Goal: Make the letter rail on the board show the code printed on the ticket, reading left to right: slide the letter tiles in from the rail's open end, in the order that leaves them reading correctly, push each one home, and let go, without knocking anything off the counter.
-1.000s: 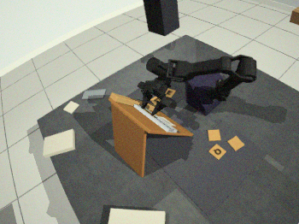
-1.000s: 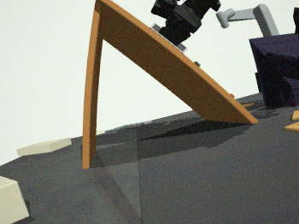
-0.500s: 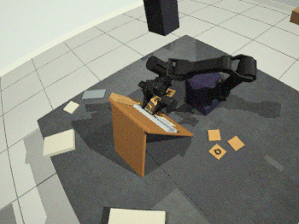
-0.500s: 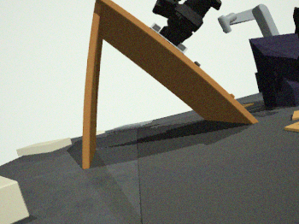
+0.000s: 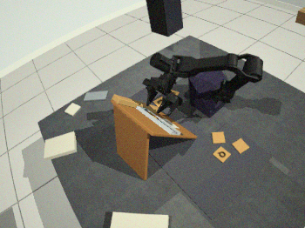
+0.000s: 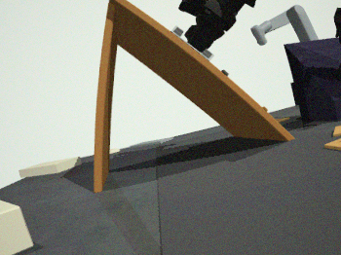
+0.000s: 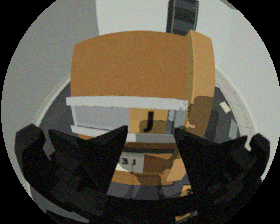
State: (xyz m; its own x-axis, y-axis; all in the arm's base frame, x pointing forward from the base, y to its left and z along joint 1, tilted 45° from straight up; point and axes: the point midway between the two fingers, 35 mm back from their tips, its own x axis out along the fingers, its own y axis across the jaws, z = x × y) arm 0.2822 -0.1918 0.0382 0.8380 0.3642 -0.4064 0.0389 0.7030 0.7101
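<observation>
Now: gripper tip 9 cm above the white ticket, 5 cm to the right of it and 4 cm past it. Also, from my gripper tip: cream block: 39 cm ahead, 34 cm to the right, 17 cm below; then small cream card: 53 cm to the right, 20 cm ahead, 18 cm below; then grey card: 50 cm to the right, 18 cm below, 4 cm ahead.
</observation>
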